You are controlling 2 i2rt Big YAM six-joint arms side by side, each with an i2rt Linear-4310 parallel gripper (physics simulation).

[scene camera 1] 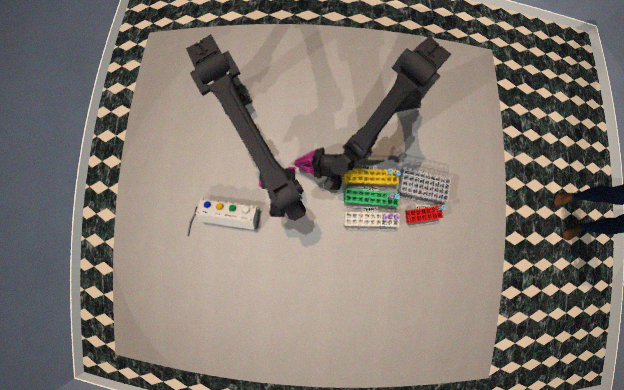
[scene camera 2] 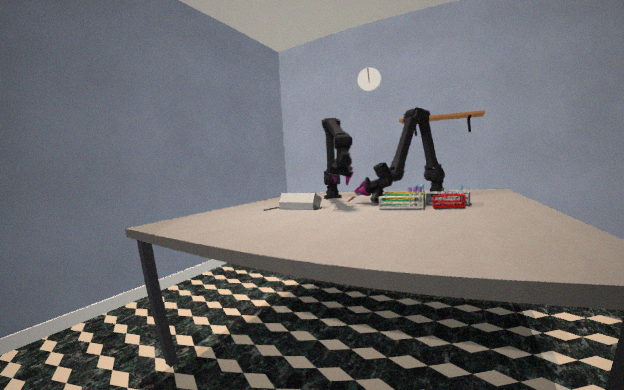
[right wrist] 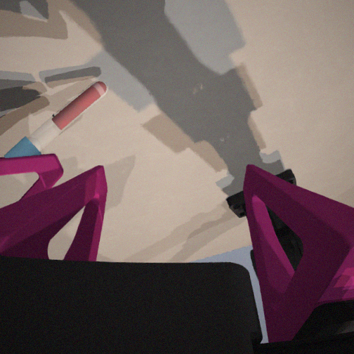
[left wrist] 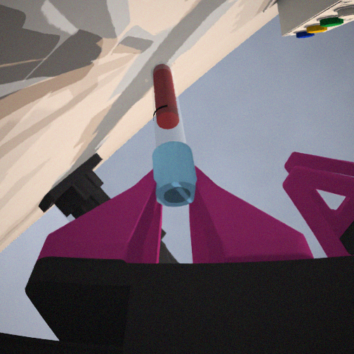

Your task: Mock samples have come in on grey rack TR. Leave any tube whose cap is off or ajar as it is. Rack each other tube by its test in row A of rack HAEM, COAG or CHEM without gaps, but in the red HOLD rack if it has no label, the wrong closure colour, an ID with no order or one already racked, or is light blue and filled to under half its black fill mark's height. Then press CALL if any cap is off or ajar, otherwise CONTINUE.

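Places are measured from the left arm's base along level axes (x right, y ahead, z up), in centimetres.
Where they show: left gripper, fingertip midpoint: (scene camera 1: 295, 163) (scene camera 2: 355, 192); right gripper, fingertip midpoint: (scene camera 2: 341, 183); right arm's base, origin of the base link: (scene camera 2: 332, 197).
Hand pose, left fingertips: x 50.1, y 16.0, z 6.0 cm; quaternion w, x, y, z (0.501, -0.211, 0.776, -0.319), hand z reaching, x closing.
Observation:
Each offset is from my left fingertips to the top centre of the thing.
My left gripper (scene camera 1: 296, 163) (scene camera 2: 357, 192) (left wrist: 175, 177) is shut on a light-blue-capped tube {dy +1.2, dx +0.9, dz +0.6 cm} (scene camera 2: 351, 198) (left wrist: 166, 95) (right wrist: 79, 106), tilted above the table. Its red fill reaches slightly past the black mark; no label shows on the visible side. My right gripper (scene camera 2: 342, 180) (right wrist: 174, 176) is open and empty beside it. Yellow rack {dy +11.3, dx -25.5, dz -0.3 cm} (scene camera 1: 367, 177) has two light blue caps at its right end, green rack {dy +18.8, dx -23.5, dz -0.3 cm} (scene camera 1: 367, 198) a purple and a light blue, white rack {dy +26.4, dx -21.4, dz -0.3 cm} (scene camera 1: 367, 220) several purple. Red rack {dy +30.3, dx -42.0, dz -0.3 cm} (scene camera 1: 424, 216) (scene camera 2: 449, 201) has one light blue cap. Tubes in grey rack TR {dy +19.8, dx -45.2, dz -0.3 cm} (scene camera 1: 426, 198) are unclear.
The white button box {dy +10.9, dx +29.1, dz +2.4 cm} (scene camera 1: 227, 221) (scene camera 2: 299, 201) stands left of the arms, with blue {dy +6.0, dx +35.3, dz +1.4 cm} (scene camera 1: 207, 204), yellow {dy +7.9, dx +30.6, dz +1.4 cm} (scene camera 1: 219, 206), green {dy +9.8, dx +26.0, dz +1.4 cm} (scene camera 1: 232, 208) and white {dy +11.6, dx +21.3, dz +1.4 cm} (scene camera 1: 245, 210) buttons. A cable lies at its left end. The right arm's forearm stands close to the left gripper.

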